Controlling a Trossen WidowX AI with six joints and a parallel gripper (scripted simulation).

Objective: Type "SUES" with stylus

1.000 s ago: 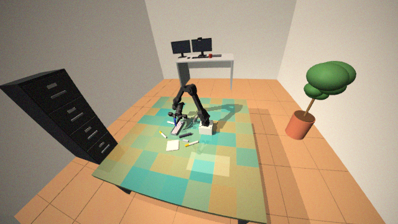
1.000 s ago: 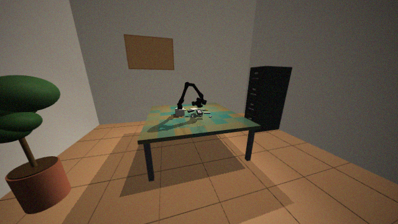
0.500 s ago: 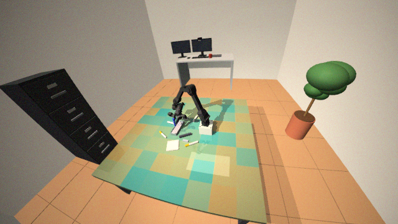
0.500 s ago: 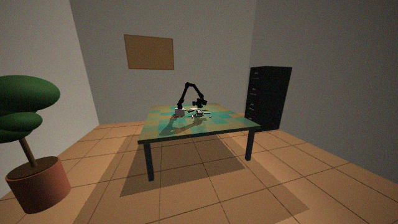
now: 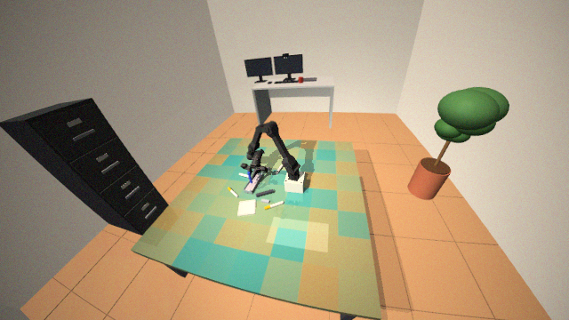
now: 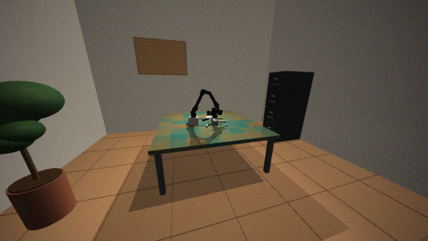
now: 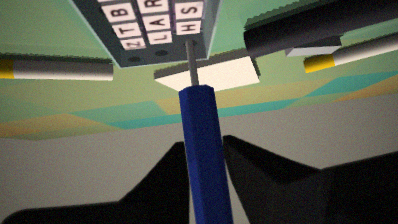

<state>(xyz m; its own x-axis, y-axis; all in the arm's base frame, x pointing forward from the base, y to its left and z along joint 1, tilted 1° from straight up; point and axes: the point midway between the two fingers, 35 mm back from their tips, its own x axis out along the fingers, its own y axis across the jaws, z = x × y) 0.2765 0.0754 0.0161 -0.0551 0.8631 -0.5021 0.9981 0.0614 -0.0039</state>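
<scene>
My gripper tip is now 20 mm above the blue stylus. Also, from my gripper tip: white notepad 50 mm behind, 160 mm to the left, 90 mm below; then black bar 100 mm behind, 20 mm to the left, 80 mm below; then grey stylus tip 50 mm below.
</scene>
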